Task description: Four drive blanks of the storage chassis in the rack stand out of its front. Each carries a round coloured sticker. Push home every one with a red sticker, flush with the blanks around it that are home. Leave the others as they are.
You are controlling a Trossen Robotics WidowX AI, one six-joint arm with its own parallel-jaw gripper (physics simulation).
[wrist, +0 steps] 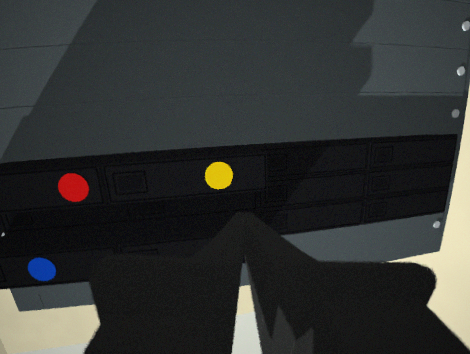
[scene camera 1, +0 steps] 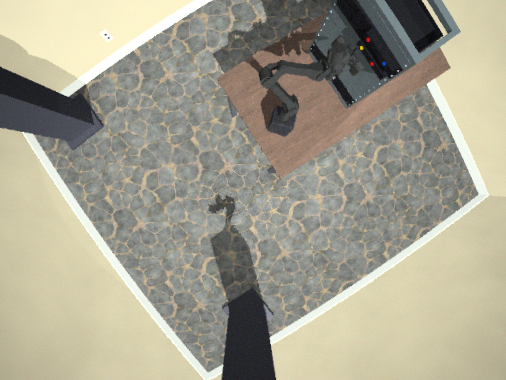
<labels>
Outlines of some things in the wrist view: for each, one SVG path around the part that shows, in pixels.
My gripper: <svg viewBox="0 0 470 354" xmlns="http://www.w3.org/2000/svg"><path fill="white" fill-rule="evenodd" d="M89 272L89 284L100 325L83 354L232 354L243 251L262 354L470 354L470 349L427 306L437 283L436 275L430 268L414 262L317 261L288 242L253 213L237 212L219 233L192 257L115 254L95 263Z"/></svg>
A grey rack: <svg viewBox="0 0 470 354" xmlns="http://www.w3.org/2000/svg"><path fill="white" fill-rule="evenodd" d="M243 251L240 286L247 286L250 284ZM0 0L0 289L10 289L19 312L95 305L89 284L89 272L94 264L101 259L115 254L192 257L206 246L237 212L253 213L288 242L317 261L387 262L440 251L455 180L470 86L470 0Z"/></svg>
</labels>
